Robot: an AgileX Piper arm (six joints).
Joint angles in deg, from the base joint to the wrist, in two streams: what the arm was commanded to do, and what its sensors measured. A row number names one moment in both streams.
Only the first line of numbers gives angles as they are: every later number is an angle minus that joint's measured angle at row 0.
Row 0, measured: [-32.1 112.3 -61.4 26.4 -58.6 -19.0]
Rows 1 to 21, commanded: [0.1 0.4 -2.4 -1.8 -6.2 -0.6]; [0.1 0.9 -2.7 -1.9 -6.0 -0.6]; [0.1 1.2 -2.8 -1.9 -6.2 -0.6]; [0.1 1.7 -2.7 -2.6 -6.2 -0.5]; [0.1 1.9 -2.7 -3.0 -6.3 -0.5]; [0.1 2.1 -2.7 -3.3 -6.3 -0.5]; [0.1 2.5 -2.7 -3.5 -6.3 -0.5]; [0.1 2.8 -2.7 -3.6 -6.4 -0.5]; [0.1 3.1 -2.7 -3.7 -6.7 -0.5]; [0.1 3.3 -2.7 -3.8 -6.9 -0.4]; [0.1 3.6 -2.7 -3.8 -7.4 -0.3]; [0.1 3.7 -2.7 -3.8 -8.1 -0.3]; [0.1 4.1 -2.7 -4.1 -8.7 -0.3]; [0.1 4.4 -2.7 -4.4 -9.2 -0.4]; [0.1 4.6 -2.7 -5.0 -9.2 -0.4]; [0.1 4.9 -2.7 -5.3 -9.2 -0.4]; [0.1 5.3 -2.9 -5.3 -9.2 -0.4]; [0.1 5.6 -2.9 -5.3 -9.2 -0.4]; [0.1 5.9 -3.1 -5.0 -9.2 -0.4]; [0.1 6.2 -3.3 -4.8 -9.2 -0.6]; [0.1 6.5 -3.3 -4.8 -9.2 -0.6]
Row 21, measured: [0.0 6.8 -1.8 -3.7 -2.5 -0.1]
